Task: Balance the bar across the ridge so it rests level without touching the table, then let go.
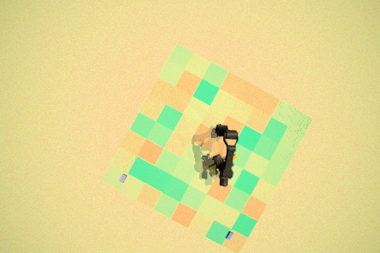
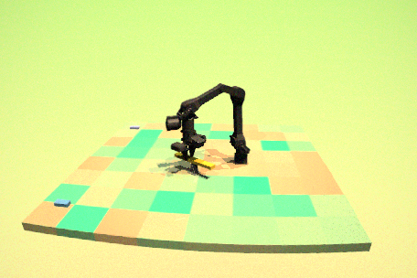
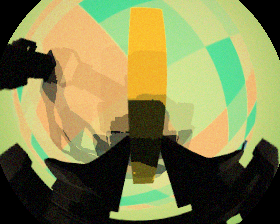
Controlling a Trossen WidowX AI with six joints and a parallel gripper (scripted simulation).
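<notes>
The yellow bar lies 2 cm behind my gripper tip and 2 cm to the left of it.
</notes>
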